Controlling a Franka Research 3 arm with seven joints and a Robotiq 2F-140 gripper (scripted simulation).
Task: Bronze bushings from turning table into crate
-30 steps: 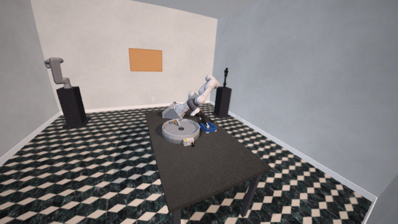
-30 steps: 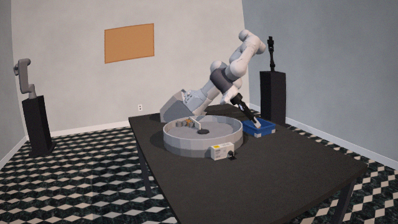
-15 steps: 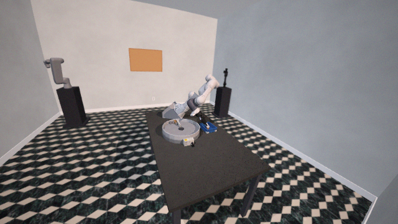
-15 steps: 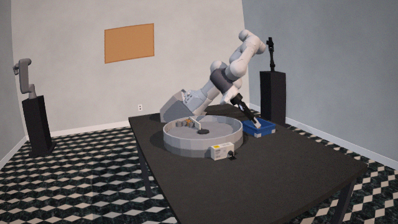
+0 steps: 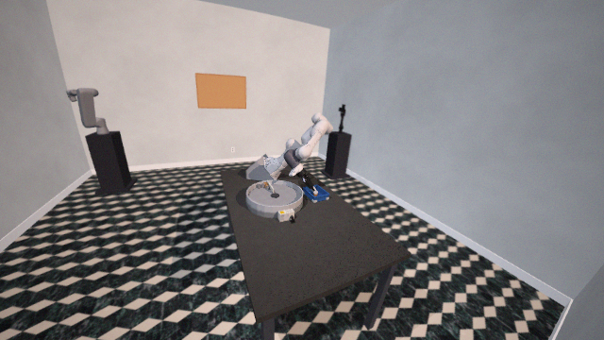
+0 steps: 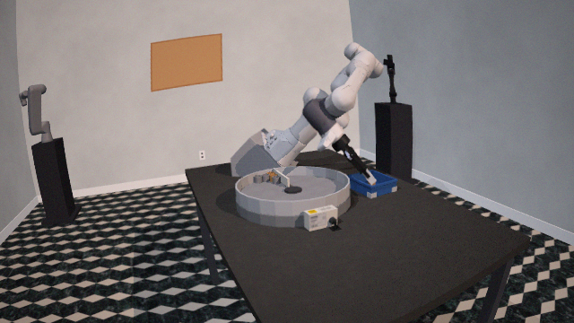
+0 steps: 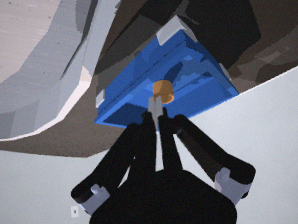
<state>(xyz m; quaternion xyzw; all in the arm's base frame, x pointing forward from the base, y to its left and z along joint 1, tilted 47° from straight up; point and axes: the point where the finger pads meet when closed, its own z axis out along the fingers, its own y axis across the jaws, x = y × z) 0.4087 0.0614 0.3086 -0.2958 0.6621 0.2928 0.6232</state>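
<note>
Now: the blue crate 3 cm below my hand, 2 cm to the left of it and 1 cm behind it. The rest, counted from my hand: round grey turning table: 33 cm to the right, 1 cm below, 1 cm behind.
</note>
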